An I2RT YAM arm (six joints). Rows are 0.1 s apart.
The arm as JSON. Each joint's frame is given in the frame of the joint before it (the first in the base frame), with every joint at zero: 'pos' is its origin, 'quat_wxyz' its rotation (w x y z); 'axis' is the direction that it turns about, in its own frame. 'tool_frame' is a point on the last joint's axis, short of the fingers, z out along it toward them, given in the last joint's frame.
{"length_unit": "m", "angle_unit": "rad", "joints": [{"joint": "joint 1", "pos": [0.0, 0.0, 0.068], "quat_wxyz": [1.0, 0.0, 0.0, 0.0], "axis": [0.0, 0.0, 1.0]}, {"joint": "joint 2", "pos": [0.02, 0.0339, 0.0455], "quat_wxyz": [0.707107, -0.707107, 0.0, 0.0], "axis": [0.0, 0.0, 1.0]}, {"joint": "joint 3", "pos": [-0.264, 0.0, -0.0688], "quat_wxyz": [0.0, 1.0, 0.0, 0.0], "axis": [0.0, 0.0, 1.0]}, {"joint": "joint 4", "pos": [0.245, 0.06, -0.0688], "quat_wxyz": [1.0, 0.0, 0.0, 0.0], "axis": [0.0, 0.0, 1.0]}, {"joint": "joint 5", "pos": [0.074, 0.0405, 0.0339], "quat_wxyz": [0.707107, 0.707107, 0.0, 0.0], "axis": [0.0, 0.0, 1.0]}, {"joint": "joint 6", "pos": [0.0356, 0.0, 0.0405], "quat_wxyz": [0.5, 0.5, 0.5, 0.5], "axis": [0.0, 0.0, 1.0]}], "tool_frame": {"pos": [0.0, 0.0, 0.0], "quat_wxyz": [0.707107, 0.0, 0.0, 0.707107]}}
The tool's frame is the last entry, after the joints.
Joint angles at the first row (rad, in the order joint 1, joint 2, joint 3, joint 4, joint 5, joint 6):
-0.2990 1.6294 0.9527 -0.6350 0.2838 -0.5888
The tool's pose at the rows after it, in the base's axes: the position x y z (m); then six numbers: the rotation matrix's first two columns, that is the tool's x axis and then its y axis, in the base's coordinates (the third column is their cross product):
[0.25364, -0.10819, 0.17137, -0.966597, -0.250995, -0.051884, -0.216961, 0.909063, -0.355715]
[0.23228, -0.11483, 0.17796, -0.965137, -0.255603, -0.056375, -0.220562, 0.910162, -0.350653]
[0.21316, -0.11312, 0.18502, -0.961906, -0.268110, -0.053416, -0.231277, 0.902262, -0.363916]
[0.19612, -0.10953, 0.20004, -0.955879, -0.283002, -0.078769, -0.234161, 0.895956, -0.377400]
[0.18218, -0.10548, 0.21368, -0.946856, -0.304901, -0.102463, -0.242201, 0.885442, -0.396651]
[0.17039, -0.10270, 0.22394, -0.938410, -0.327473, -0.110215, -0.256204, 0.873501, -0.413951]
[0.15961, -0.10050, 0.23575, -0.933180, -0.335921, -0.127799, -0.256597, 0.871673, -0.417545]
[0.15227, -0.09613, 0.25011, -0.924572, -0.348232, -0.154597, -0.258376, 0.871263, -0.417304]
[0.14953, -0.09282, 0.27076, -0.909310, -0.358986, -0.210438, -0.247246, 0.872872, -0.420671]
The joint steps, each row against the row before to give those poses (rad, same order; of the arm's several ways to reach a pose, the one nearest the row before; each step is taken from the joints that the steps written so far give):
-0.0705 -0.0705 -0.0475 -0.0230 -0.0199 -0.0598
-0.0568 -0.0813 -0.0491 -0.0169 -0.0231 -0.0598
-0.0262 -0.0889 -0.0476 -0.0245 0.0016 -0.0415
-0.0214 -0.1043 -0.0200 -0.0474 -0.0169 -0.0338
-0.0154 -0.0905 -0.0092 -0.0415 -0.0138 -0.0353
-0.0169 -0.0692 -0.0031 -0.0383 -0.0076 -0.0398
-0.0215 -0.0583 0.0137 -0.0521 -0.0215 -0.0247
-0.0046 -0.0461 0.0322 -0.0582 -0.0260 -0.0093
0.0000 -0.0278 0.0628 -0.0492 -0.0414 0.0046

